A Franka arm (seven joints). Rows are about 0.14 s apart.
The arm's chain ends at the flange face. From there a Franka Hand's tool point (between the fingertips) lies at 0.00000 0.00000 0.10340 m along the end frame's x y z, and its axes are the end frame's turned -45 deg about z.
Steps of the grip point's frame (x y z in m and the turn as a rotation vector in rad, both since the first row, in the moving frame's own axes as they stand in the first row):
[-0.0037, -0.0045, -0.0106, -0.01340, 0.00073, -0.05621]
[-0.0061, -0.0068, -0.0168, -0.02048, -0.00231, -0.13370]
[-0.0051, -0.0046, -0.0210, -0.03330, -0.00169, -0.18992]
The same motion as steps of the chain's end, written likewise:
[-0.0069, -0.0015, -0.0106, -0.00896, 0.00999, -0.05621]
[-0.0106, -0.0021, -0.0168, -0.01611, 0.01285, -0.13370]
[-0.0094, -0.0020, -0.0209, -0.02474, 0.02235, -0.18992]

